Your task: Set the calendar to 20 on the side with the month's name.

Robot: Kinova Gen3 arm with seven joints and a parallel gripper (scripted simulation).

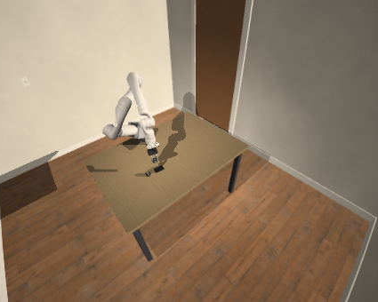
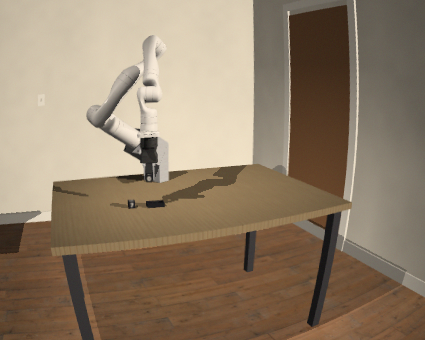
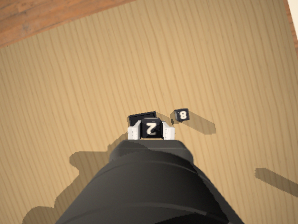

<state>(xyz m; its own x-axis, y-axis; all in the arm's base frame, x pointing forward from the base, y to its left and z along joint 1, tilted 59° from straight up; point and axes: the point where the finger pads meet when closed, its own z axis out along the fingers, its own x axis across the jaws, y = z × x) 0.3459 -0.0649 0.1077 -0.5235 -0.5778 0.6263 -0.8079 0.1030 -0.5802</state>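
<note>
Now: hand 13 cm above the dark tray, 2 cm to the right of it and 1 cm short of it. The rest, counted from my hand: dark cube (12 cm below, 8 cm to the right, 3 cm behind).
</note>
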